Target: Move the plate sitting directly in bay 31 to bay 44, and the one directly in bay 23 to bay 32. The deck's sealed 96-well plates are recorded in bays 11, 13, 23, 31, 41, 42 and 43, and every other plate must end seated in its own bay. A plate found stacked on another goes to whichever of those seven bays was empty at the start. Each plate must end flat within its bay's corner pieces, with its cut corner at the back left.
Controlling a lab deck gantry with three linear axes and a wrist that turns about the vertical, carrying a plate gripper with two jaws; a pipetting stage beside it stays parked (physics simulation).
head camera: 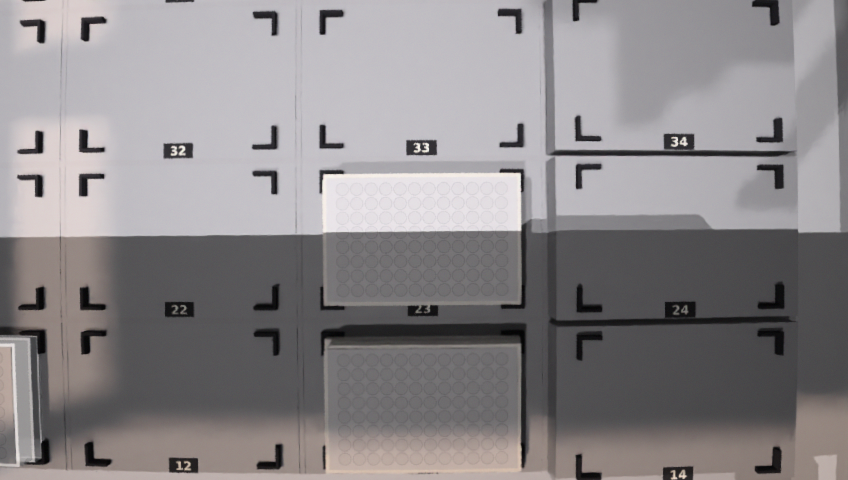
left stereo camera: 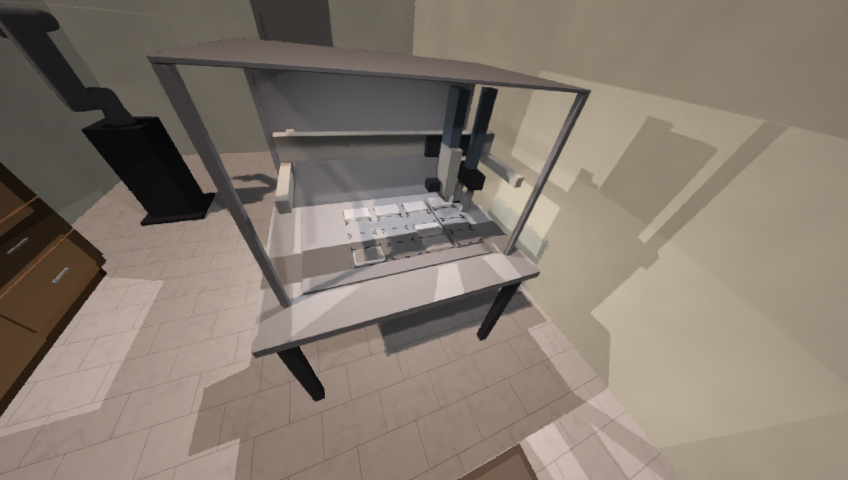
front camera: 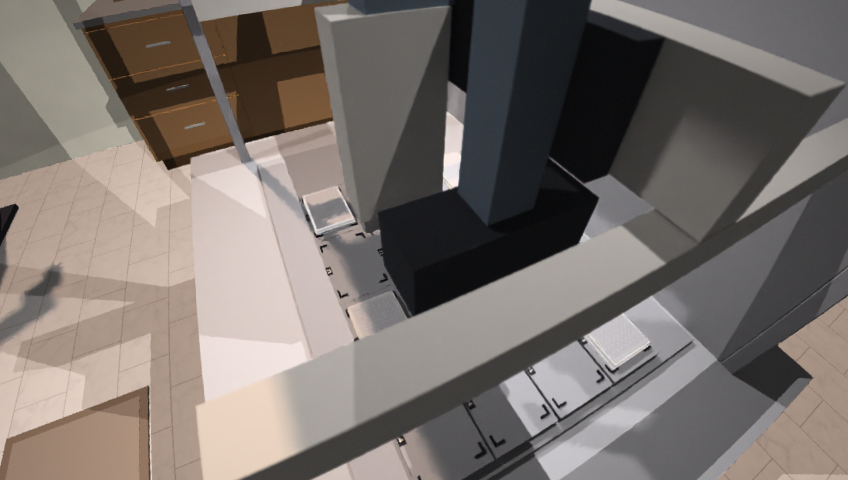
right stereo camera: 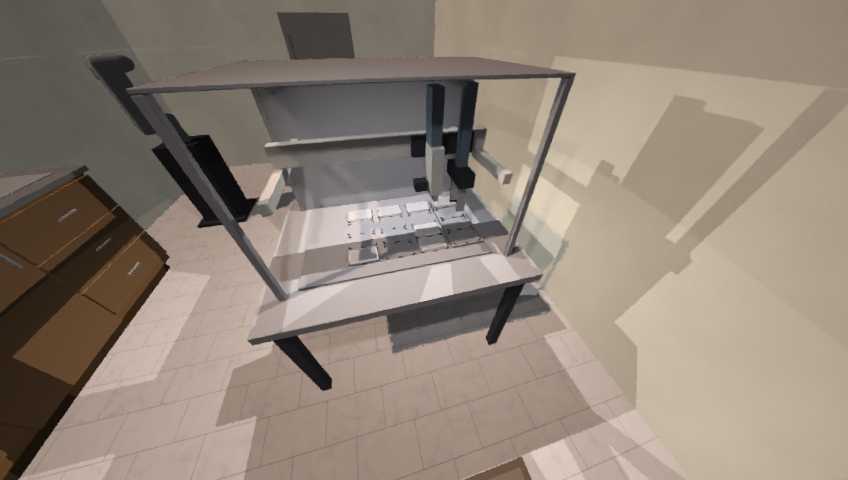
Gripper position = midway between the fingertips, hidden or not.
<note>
In view: my gripper (right stereo camera: 456,206), a sealed clear-white plate (front camera: 327,209) and a bay 32 (head camera: 220,82).
My gripper shows as well in the left stereo camera view (left stereo camera: 460,206).
</note>
